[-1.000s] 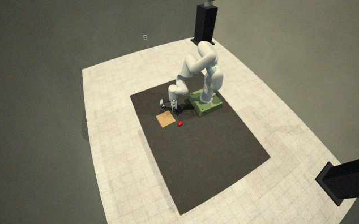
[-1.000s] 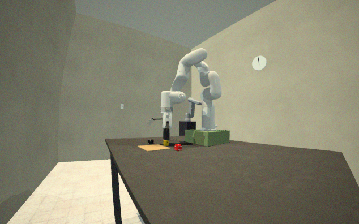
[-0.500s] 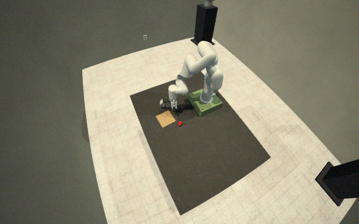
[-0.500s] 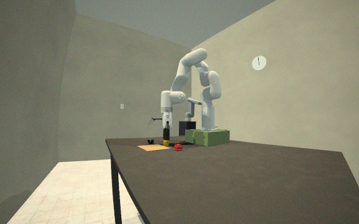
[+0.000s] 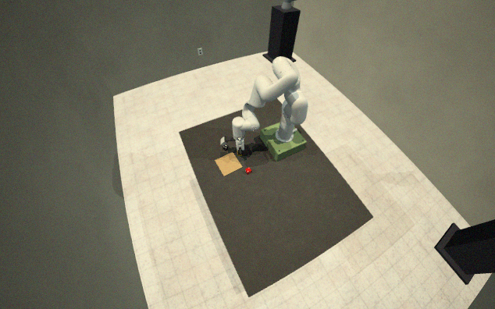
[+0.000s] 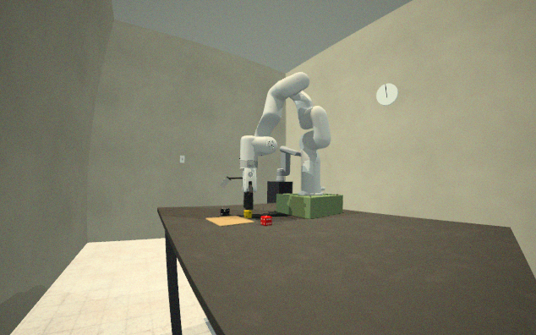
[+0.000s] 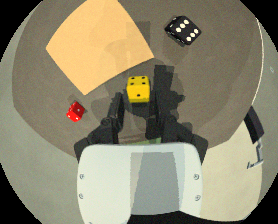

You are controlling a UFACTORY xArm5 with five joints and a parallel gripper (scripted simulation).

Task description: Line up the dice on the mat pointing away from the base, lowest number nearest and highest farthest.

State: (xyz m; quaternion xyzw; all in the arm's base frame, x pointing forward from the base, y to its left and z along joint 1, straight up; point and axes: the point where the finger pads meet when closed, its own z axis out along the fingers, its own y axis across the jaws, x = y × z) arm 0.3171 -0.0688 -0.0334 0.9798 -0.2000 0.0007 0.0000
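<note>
My hand is 4 cm above the yellow die. From my hand the other things lie so: black die: 6 cm ahead, 9 cm to the right, 4 cm below; tan mat: 10 cm ahead, 3 cm to the left, 5 cm below; red die: 2 cm ahead, 15 cm to the left, 4 cm below.
</note>
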